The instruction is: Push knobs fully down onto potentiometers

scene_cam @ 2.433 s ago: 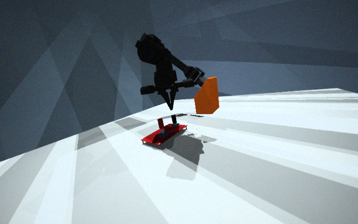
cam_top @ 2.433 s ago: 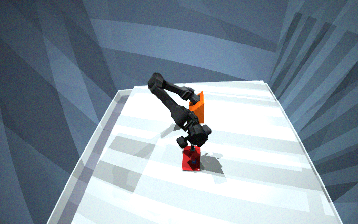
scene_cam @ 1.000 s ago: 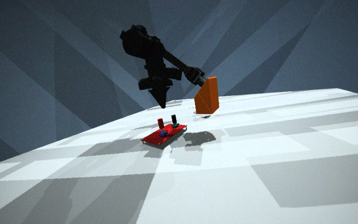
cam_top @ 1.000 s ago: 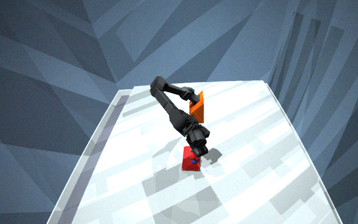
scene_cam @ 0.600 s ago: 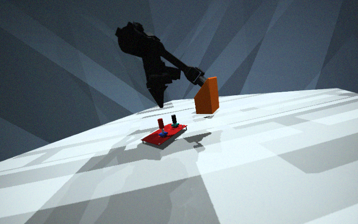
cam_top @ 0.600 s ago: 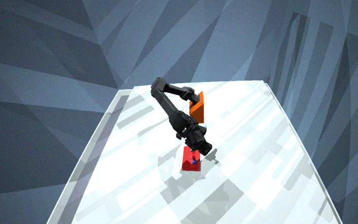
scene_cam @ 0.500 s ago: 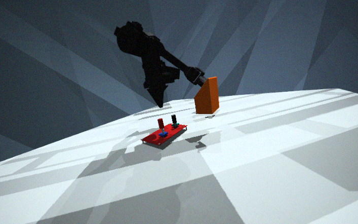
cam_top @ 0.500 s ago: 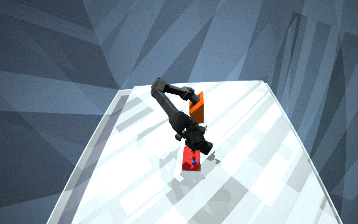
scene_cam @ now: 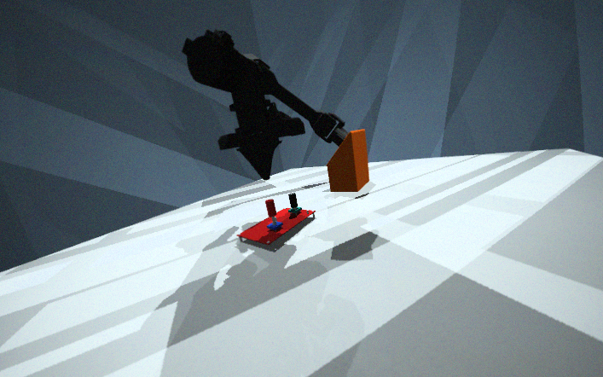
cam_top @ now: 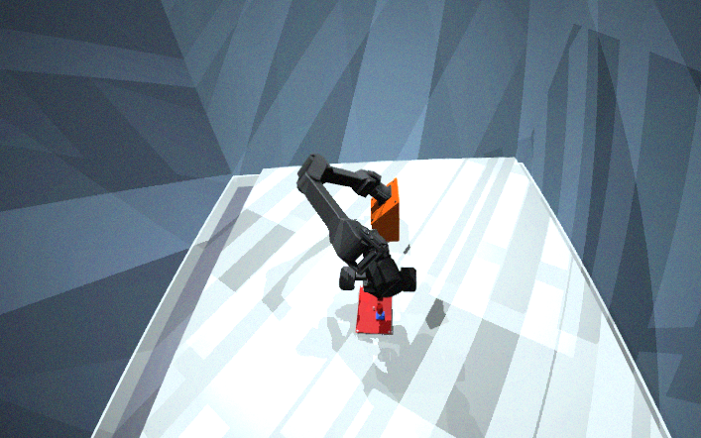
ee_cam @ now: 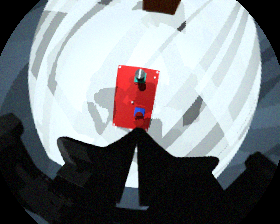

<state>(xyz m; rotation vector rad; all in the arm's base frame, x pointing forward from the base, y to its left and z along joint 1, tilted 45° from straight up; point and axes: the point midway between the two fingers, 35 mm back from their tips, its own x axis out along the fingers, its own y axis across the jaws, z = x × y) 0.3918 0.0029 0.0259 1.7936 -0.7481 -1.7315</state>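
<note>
Right now the blue potentiometer is 7 cm below my gripper tip. The rest, counted from my gripper tip: teal potentiometer (8 cm behind, 1 cm to the right, 8 cm below).
</note>
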